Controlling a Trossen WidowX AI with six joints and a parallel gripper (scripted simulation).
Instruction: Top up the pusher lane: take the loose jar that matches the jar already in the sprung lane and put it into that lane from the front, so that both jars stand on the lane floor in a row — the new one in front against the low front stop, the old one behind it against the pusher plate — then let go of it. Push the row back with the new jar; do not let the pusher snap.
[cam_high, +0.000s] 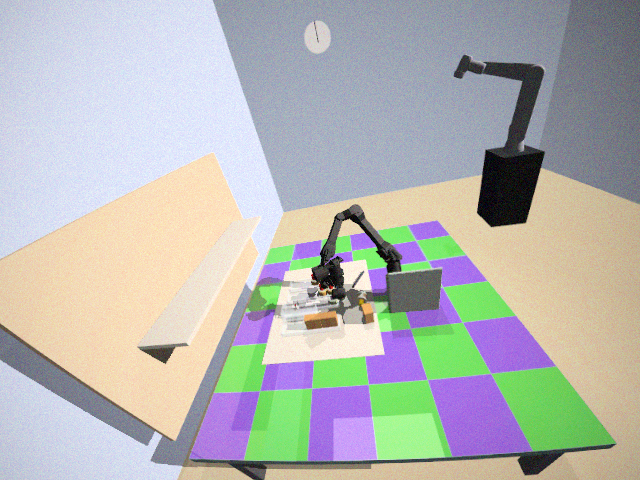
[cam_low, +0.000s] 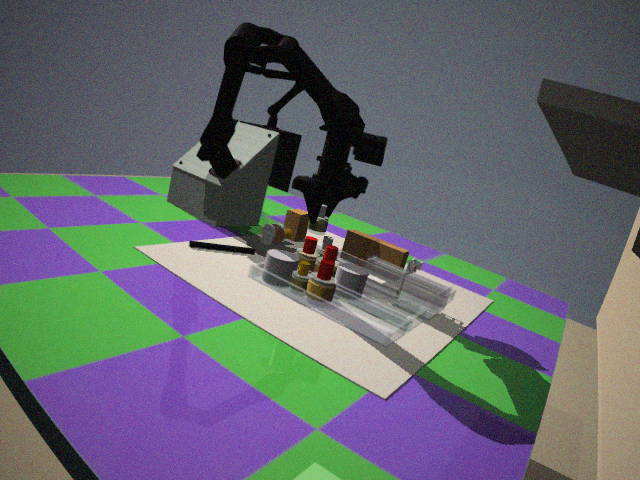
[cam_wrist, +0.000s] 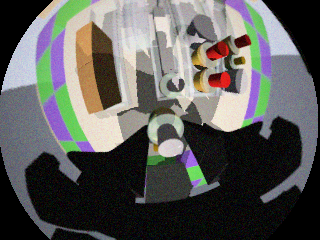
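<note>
Right now the white mat is 12 cm ahead of my gripper tip, 8 cm below it and 3 cm to the right of it. Round my gripper tip: small block: 12 cm behind, 8 cm to the left, 5 cm below; then black pen: 19 cm to the right, 8 cm below, 8 cm behind.
</note>
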